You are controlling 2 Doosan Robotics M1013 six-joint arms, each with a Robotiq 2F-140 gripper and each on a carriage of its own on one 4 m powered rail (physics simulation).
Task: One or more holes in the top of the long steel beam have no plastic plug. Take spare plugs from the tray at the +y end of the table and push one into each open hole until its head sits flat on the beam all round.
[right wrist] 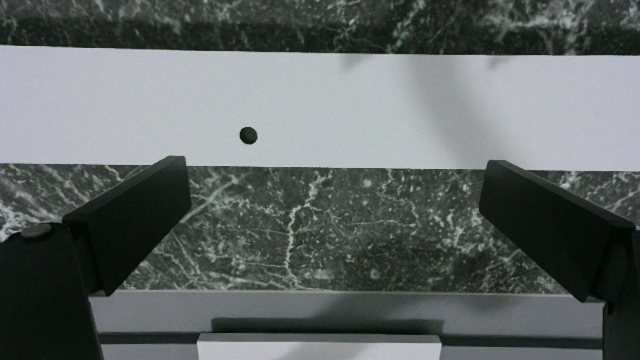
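Observation:
The long steel beam (320, 110) runs across the upper part of the right wrist view as a pale flat band. A round dark hole (248, 135) shows in its top, left of the middle and nearer the beam's lower edge; no plug head shows in it. My right gripper (335, 183) is open, its two black fingers wide apart with no thing between them, and its fingertips show at the beam's lower edge. My left gripper, the tray and the spare plugs do not show in this view.
A dark marbled table top (345, 230) shows on both sides of the beam. Below it in the view runs a grey metal rail (160, 312) with a dark groove, and a pale block (320, 350) stands at the bottom edge. Soft shadows fall on the beam.

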